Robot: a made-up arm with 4 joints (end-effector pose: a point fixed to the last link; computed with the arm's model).
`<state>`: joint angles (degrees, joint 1 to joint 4).
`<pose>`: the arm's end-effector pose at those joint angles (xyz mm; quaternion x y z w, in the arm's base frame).
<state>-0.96 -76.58 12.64 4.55</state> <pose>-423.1 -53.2 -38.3 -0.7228 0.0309 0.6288 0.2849</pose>
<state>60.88 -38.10 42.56 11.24</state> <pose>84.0 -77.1 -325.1 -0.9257 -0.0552 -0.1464 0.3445</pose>
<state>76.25 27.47 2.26 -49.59</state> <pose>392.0 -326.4 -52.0 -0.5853 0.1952 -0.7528 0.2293</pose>
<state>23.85 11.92 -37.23 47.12</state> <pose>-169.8 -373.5 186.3 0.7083 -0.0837 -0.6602 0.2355</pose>
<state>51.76 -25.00 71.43 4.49</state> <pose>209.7 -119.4 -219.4 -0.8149 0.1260 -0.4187 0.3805</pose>
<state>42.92 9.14 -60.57 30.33</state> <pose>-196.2 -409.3 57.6 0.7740 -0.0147 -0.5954 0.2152</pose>
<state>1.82 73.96 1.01 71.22</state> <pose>-264.4 -125.9 405.9 0.6834 -0.4890 -0.3236 0.4348</pose>
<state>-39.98 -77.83 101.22 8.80</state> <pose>-285.1 28.3 -97.0 -0.7627 0.6026 0.2198 0.0835</pose>
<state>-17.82 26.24 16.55 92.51</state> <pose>17.6 -197.6 481.5 0.5055 -0.2475 -0.7469 0.3539</pose>
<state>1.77 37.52 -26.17 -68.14</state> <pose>19.4 -541.0 -127.6 0.8831 -0.1985 0.3484 0.2436</pose>
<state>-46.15 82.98 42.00 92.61</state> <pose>-6.4 103.5 510.9 0.4948 -0.3622 -0.3271 0.7190</pose>
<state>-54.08 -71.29 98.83 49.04</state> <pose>-287.1 -0.4 192.7 -0.6520 0.5048 0.5620 0.0648</pose>
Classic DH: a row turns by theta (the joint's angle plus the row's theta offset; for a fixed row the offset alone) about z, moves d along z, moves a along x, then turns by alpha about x. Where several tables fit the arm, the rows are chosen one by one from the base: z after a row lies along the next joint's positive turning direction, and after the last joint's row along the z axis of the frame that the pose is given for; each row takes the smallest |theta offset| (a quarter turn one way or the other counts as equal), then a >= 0, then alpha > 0; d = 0 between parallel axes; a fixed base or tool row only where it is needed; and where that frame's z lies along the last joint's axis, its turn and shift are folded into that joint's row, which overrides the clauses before.
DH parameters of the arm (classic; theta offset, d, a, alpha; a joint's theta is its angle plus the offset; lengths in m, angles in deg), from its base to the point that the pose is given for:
base (fixed): 23.22 0.0137 0.0047 75.52
joint 1: -87.25 0.0241 -0.1417 74.3
joint 2: -15.75 0.0414 0.0407 -50.91
joint 3: 51.92 0 0.186 180
joint 4: -6.15 -0.2848 -0.2336 -99.06
tool (fixed): 25.52 0.2496 0 0

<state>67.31 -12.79 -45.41 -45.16</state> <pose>60.5 -179.4 -471.8 -0.9750 -0.0369 -0.1420 0.1671</pose>
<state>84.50 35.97 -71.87 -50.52</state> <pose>142.9 -324.9 -432.1 -0.9029 0.2150 -0.3567 0.1057</pose>
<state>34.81 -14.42 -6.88 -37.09</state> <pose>3.4 -189.5 -400.1 -0.9724 0.1177 -0.1300 0.1537</pose>
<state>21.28 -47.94 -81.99 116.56</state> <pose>113.9 -57.0 -290.0 -0.4386 0.4498 -0.6835 0.3716</pose>
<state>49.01 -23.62 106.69 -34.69</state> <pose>354.7 -237.8 114.9 -0.3262 0.2759 -0.7750 0.4657</pose>
